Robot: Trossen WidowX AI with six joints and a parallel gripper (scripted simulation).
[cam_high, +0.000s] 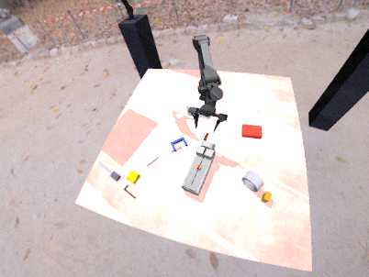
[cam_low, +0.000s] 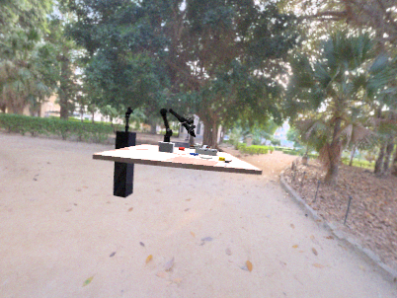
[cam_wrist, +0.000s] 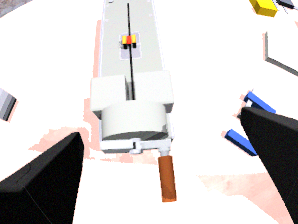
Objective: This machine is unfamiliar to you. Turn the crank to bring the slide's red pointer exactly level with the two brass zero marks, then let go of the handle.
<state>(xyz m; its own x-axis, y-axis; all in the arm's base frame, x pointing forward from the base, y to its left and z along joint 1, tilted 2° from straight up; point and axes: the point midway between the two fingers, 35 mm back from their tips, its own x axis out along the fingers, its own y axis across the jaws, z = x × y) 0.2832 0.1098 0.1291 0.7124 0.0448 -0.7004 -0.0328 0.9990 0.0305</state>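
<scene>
Right now my gripper tip is 30 mm past the crank handle, 10 mm to the left of it and 110 mm above it. From my gripper tip the other things lie so: white tile: 170 mm ahead, 310 mm to the right, 180 mm below; red pointer: 150 mm ahead, 20 mm to the left, 110 mm below; red block: 200 mm behind, 230 mm to the left, 180 mm below.
</scene>
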